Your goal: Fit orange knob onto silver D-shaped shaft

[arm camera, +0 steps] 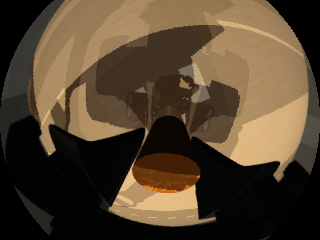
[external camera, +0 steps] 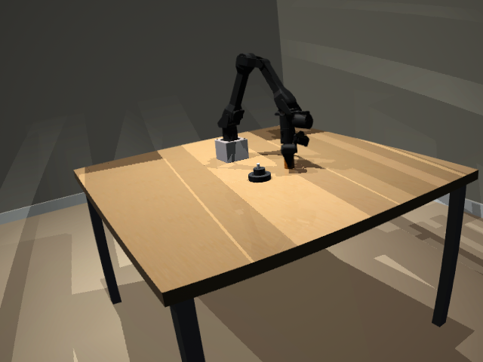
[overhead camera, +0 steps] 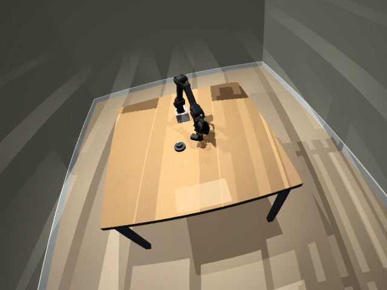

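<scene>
Now: gripper tip 30 mm below the orange knob. Also, from my gripper tip: round pedestal (170 mm to the right, 20 mm above).
</scene>
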